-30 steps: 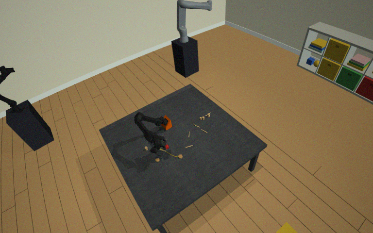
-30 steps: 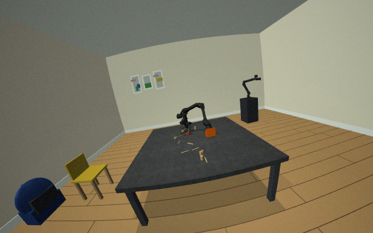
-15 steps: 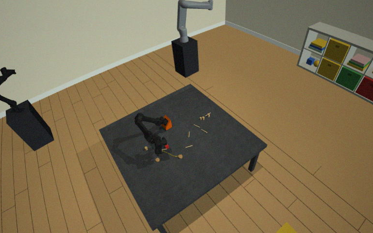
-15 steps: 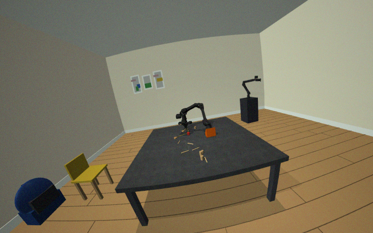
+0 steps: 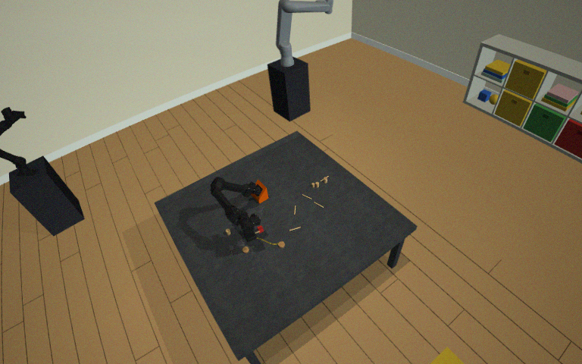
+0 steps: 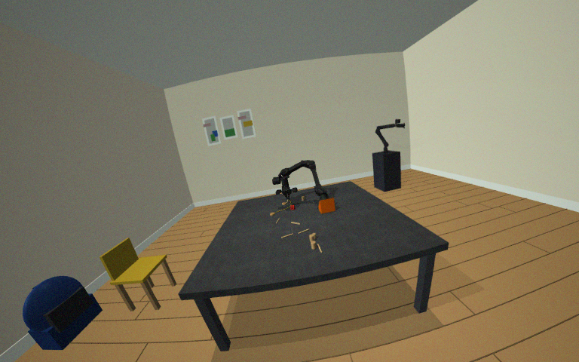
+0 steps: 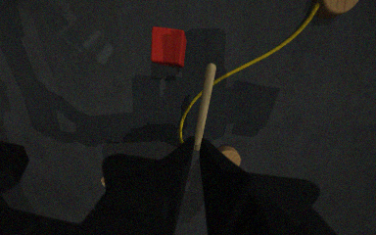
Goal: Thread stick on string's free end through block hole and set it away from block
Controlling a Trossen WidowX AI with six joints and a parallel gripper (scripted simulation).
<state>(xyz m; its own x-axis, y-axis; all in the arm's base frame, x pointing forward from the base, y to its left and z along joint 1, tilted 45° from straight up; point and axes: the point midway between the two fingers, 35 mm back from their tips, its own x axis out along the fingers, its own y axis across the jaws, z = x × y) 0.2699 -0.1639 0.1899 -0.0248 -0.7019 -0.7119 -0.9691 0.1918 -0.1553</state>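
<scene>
Right now the red block is 90 mm to the left of my gripper tip, 40 mm below it and 20 mm behind it. Also, from my gripper tip: round wooden button (150 mm ahead, 130 mm to the left, 50 mm below); thin wooden stick (20 mm to the left).
</scene>
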